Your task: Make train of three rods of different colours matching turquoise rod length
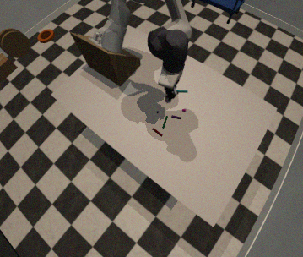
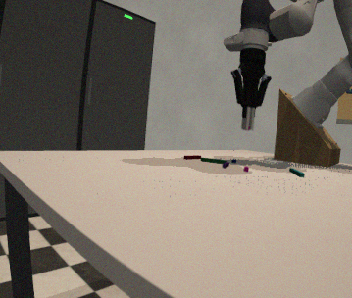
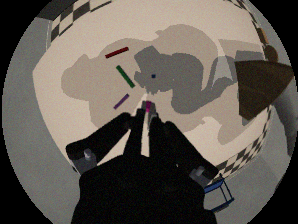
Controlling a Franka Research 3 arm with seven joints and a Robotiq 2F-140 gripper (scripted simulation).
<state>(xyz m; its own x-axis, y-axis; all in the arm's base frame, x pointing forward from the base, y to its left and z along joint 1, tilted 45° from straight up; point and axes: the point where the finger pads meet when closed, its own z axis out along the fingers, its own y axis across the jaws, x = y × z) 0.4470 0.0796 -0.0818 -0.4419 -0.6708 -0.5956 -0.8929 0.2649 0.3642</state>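
The blue rod lies 3 cm behind my hand, 6 cm to the right of it and 13 cm below it. Also, from my hand: purple rod (8 cm ahead, 1 cm to the right, 13 cm below); then turquoise rod (2 cm behind, 16 cm to the left, 13 cm below); then green rod (5 cm ahead, 8 cm to the right, 13 cm below).
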